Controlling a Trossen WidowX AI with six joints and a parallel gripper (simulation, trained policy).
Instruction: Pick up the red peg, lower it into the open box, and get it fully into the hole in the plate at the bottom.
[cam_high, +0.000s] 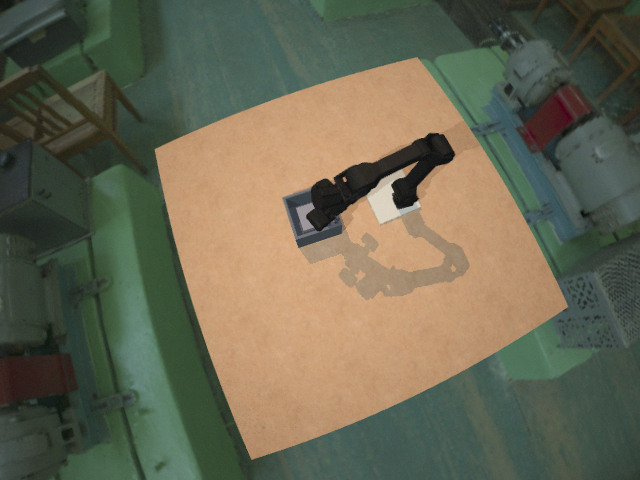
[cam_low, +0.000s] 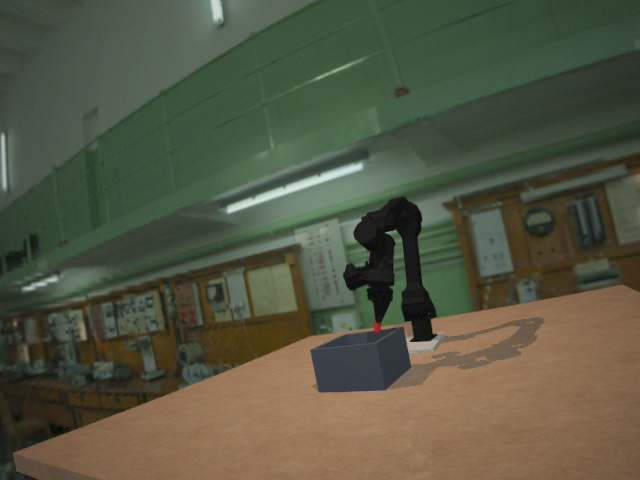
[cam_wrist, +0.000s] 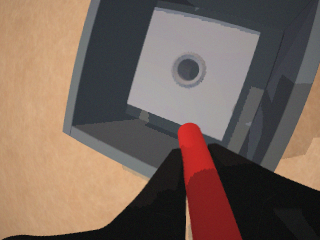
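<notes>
My gripper tip is now 8 cm above the grey plate, 4 cm to the left of it and 3 cm short of it. From my gripper tip the other things lie so: red peg: 2 cm above, 1 cm behind; dark blue box: 9 cm below, 4 cm to the right, 3 cm ahead.
</notes>
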